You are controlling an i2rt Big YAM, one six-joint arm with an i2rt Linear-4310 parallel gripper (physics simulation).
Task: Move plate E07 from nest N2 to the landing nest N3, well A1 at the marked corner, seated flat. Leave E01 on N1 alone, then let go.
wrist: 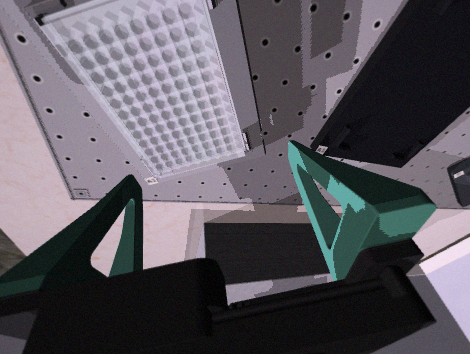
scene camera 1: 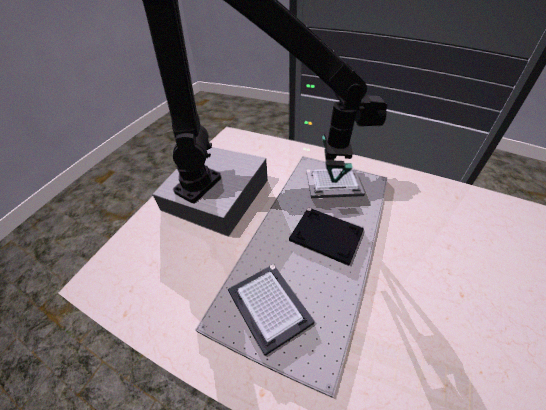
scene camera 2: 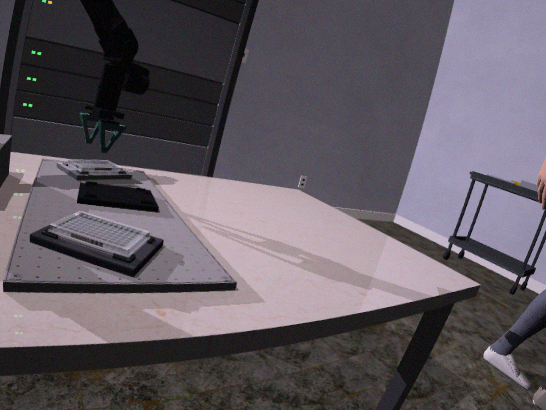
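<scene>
A clear 96-well plate (scene camera 1: 321, 182) (scene camera 2: 90, 164) (wrist: 165, 90) sits on the far light-grey nest (scene camera 1: 337, 194) (wrist: 235, 60). My gripper (scene camera 1: 334, 175) (scene camera 2: 97, 147) (wrist: 212, 164) is open and empty above it, fingertips clear of the plate; the plate lies skewed between the fingers in the wrist view. The black middle nest (scene camera 1: 327, 237) (scene camera 2: 117, 196) (wrist: 400, 85) holds no plate; its white corner tag (wrist: 321, 150) shows. Another plate (scene camera 1: 270, 305) (scene camera 2: 100, 231) sits on the near dark nest (scene camera 1: 250, 321) (scene camera 2: 147, 255). Plate and nest names cannot be read.
All three nests stand on a perforated board (scene camera 1: 325, 310) (wrist: 65, 150). The arm's base block (scene camera 1: 245, 165) (wrist: 265, 255) is on the table left of the board in scene camera 1. A dark rack (scene camera 1: 410, 120) stands behind the table's far edge.
</scene>
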